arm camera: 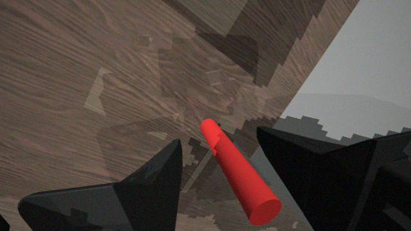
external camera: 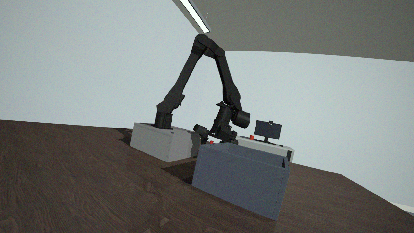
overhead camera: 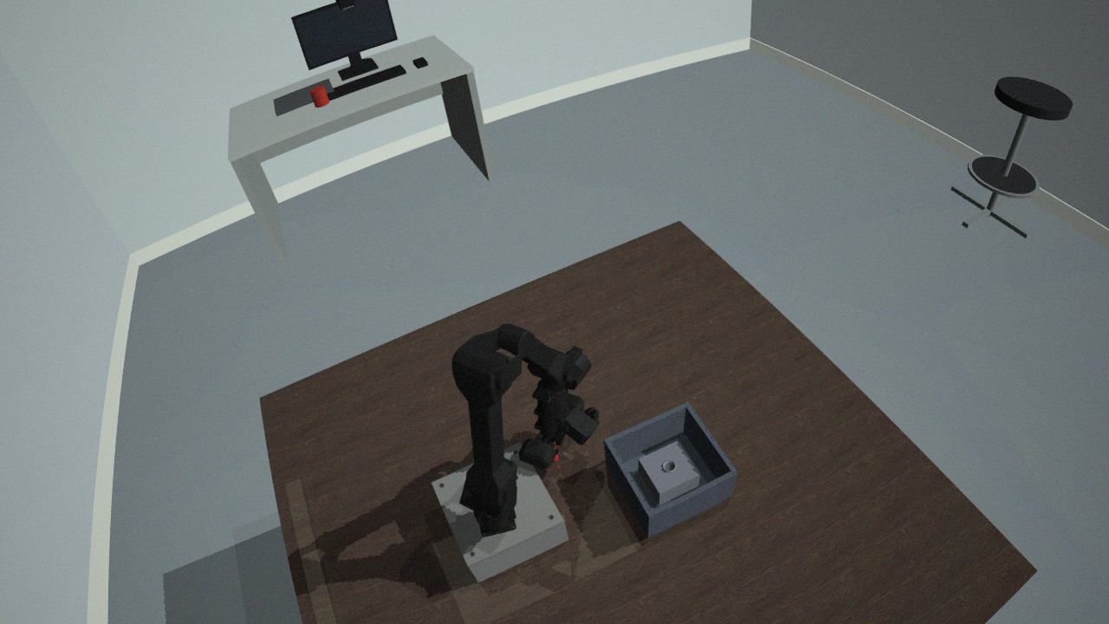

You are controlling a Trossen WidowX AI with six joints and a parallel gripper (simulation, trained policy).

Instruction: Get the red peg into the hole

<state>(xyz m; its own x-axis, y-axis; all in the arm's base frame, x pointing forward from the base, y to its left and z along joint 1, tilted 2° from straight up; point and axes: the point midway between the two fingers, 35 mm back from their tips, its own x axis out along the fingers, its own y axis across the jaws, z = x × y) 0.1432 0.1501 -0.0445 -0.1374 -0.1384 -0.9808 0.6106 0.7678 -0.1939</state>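
The light grey plate is 210 mm ahead of my gripper tip, 130 mm to the right of it and 30 mm above it. Round my gripper tip: red peg (20 mm above); then grey box (210 mm ahead, 130 mm to the right, 10 mm above).
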